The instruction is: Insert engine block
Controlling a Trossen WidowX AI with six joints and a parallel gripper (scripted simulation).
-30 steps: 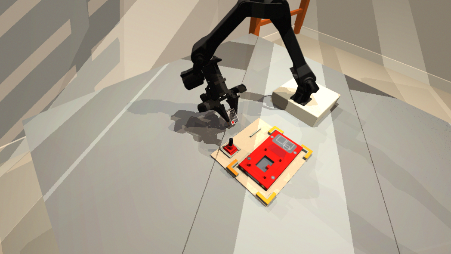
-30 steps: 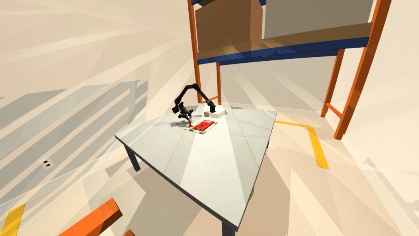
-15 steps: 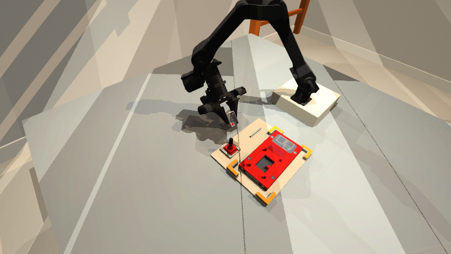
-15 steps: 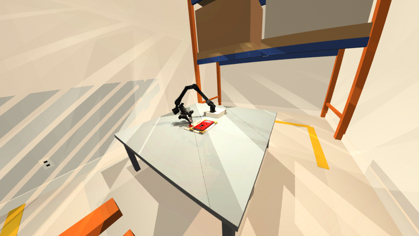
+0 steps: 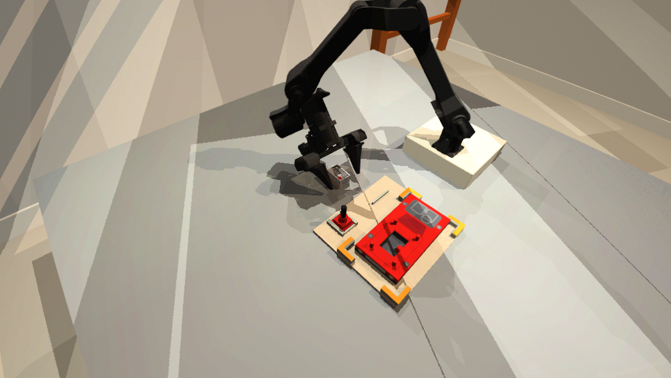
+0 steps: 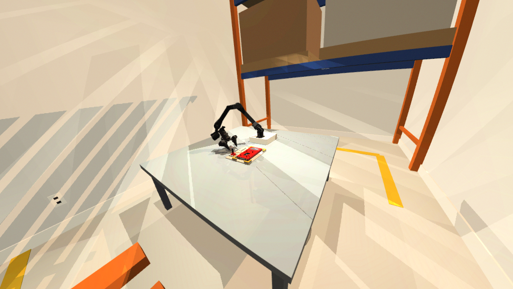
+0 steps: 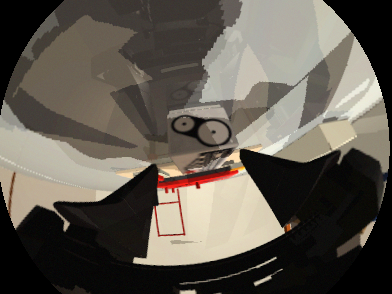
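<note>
My gripper tip is now 3 cm to the left of the engine block, 1 cm past it and 1 cm above it.
</note>
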